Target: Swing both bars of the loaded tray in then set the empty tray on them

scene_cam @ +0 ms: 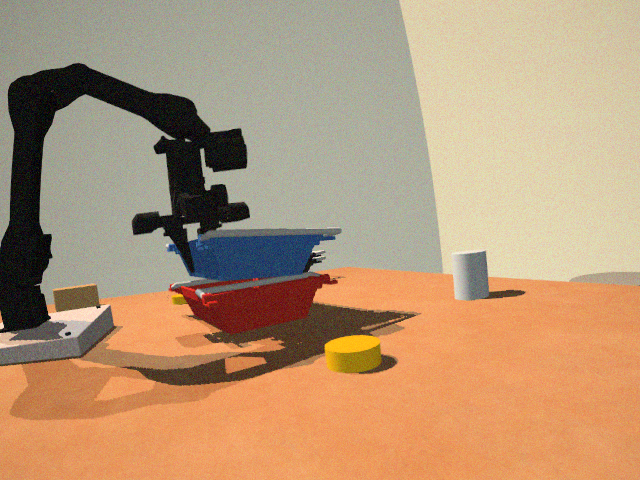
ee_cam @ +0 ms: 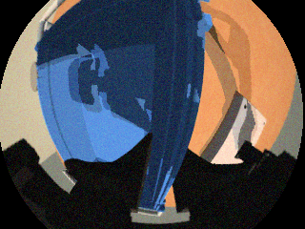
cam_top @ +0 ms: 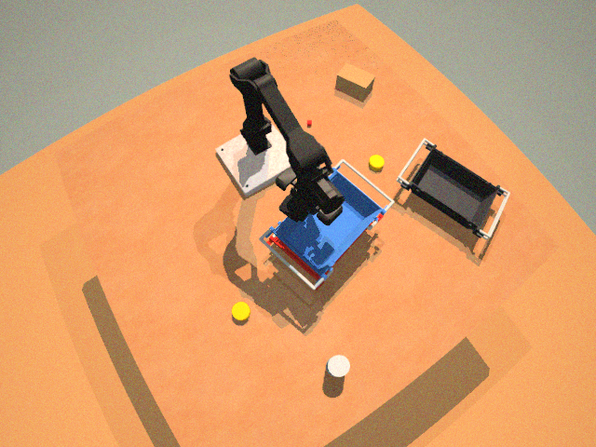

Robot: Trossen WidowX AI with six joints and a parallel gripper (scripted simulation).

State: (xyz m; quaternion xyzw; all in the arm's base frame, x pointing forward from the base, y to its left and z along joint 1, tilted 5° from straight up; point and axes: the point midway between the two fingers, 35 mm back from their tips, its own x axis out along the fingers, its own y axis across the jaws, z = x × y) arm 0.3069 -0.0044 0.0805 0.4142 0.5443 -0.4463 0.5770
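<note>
Now: the blue tray 7 cm ahead of my gripper tip, 2 cm to the left of it and 3 cm above it. The rest, counted from my gripper tip: tan box 38 cm behind, 46 cm to the left, 6 cm below; red cube 31 cm behind, 21 cm to the left, 8 cm below.
</note>
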